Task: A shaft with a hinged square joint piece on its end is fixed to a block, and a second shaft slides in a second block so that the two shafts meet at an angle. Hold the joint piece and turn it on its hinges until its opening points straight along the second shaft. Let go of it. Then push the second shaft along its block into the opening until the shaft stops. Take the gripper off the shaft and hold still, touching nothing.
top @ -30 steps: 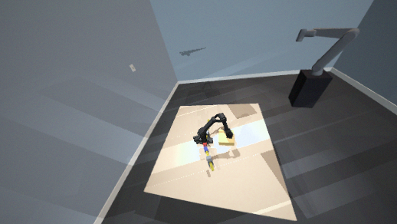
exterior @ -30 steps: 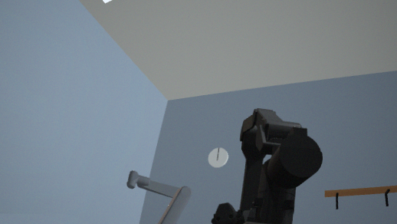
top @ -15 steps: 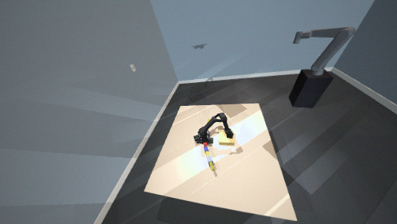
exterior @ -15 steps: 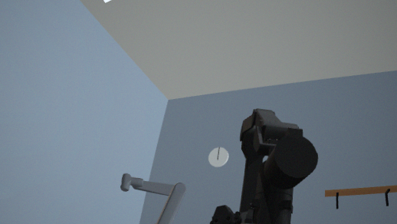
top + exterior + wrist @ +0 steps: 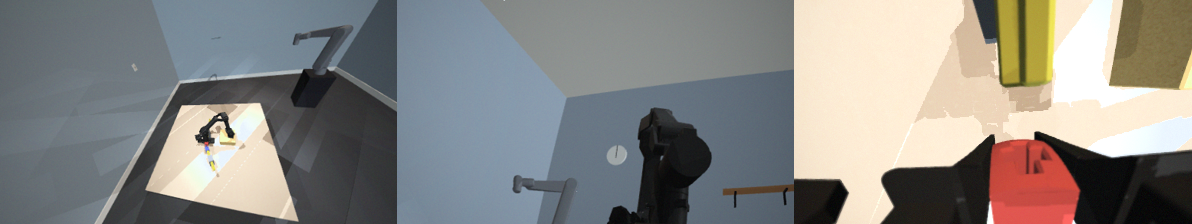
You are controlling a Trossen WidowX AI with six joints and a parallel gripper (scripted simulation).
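Right now my gripper tip is 4 cm below the red joint piece and 2 cm to the right of it.
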